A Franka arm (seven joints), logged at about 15 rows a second.
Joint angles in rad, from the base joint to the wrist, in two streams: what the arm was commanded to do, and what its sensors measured. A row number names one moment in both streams.
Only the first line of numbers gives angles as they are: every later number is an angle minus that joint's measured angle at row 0.
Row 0, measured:
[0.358 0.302 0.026 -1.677 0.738 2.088 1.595]
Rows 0 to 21, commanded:
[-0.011 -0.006 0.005 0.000 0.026 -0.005 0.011]
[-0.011 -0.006 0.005 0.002 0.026 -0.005 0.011]
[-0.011 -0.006 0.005 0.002 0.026 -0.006 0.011]
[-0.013 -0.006 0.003 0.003 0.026 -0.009 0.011]
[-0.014 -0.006 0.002 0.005 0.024 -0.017 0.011]
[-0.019 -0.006 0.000 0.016 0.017 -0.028 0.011]
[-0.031 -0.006 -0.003 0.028 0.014 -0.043 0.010]
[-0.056 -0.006 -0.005 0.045 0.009 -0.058 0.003]
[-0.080 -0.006 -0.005 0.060 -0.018 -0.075 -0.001]
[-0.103 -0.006 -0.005 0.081 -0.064 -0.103 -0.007]
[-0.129 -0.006 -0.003 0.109 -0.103 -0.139 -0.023]
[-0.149 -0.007 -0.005 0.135 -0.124 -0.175 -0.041]
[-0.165 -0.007 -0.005 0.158 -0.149 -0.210 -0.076]
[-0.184 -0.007 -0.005 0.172 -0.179 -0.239 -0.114]
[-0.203 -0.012 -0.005 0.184 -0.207 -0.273 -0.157]
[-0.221 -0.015 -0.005 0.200 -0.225 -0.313 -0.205]
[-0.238 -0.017 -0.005 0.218 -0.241 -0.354 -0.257]
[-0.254 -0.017 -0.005 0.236 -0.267 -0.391 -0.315]
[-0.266 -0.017 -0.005 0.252 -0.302 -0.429 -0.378]
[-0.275 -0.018 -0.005 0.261 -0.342 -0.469 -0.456]
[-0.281 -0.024 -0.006 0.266 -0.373 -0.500 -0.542]
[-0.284 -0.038 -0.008 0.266 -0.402 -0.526 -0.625]
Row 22, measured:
[-0.271 -0.021 -0.014 0.251 -0.342 -0.473 -0.486]
